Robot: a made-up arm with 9 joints.
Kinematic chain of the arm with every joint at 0, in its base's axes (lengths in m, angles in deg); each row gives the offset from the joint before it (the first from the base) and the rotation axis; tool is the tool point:
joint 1: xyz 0 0 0.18 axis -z
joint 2: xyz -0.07 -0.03 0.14 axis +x
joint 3: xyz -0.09 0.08 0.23 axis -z
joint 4: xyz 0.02 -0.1 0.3 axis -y
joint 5: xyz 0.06 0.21 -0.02 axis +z
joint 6: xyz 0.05 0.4 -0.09 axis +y
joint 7: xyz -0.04 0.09 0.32 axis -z
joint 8: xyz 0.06 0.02 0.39 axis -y
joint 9: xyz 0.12 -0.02 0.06 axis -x
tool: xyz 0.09 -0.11 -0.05
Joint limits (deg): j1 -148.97..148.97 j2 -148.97..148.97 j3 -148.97..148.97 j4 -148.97..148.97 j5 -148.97..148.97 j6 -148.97..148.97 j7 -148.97..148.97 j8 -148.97..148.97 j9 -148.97..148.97
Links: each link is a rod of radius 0.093 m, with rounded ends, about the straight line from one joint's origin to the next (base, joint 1, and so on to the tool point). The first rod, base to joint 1, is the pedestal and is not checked.
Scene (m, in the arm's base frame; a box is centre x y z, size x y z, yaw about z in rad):
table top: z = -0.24
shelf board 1: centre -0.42 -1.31 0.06 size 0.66 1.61 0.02 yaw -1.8
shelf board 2: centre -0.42 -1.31 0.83 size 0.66 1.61 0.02 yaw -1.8
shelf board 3: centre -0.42 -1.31 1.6 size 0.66 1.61 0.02 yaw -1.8
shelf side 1: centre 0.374 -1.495 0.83 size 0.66 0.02 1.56 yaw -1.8
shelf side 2: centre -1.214 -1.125 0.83 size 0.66 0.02 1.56 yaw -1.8
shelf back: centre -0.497 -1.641 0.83 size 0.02 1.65 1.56 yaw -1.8
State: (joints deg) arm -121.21 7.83 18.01 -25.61 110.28 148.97 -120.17 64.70 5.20
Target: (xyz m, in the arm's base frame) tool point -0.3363 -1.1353 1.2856
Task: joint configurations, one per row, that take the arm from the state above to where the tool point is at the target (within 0.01 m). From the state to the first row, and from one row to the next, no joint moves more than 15 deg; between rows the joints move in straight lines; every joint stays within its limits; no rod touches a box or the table.
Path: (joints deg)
1: -128.15 20.52 20.11 -17.24 113.27 148.97 -116.77 76.61 10.51
2: -135.09 33.22 22.22 -8.86 116.25 148.97 -113.38 88.51 15.81
3: -142.03 45.91 24.32 -0.49 119.24 148.97 -109.98 100.42 21.12
4: -148.97 58.61 26.42 7.88 122.22 148.97 -106.58 112.33 26.42
5: -141.45 58.53 32.80 -1.60 115.79 146.21 -110.40 99.35 20.13
6: -133.93 58.45 39.18 -11.09 109.36 143.46 -114.22 86.38 13.84
7: -126.41 58.37 45.56 -20.57 102.92 140.70 -118.04 73.41 7.54
8: -123.46 47.11 39.91 -28.28 104.79 138.48 -119.59 70.07 6.47
9: -120.51 35.84 34.26 -35.99 106.65 136.26 -121.15 66.73 5.40
10: -117.56 24.57 28.62 -43.70 108.51 134.04 -122.71 63.38 4.33
11: -114.61 13.31 22.97 -51.41 110.37 131.82 -124.26 60.04 3.26

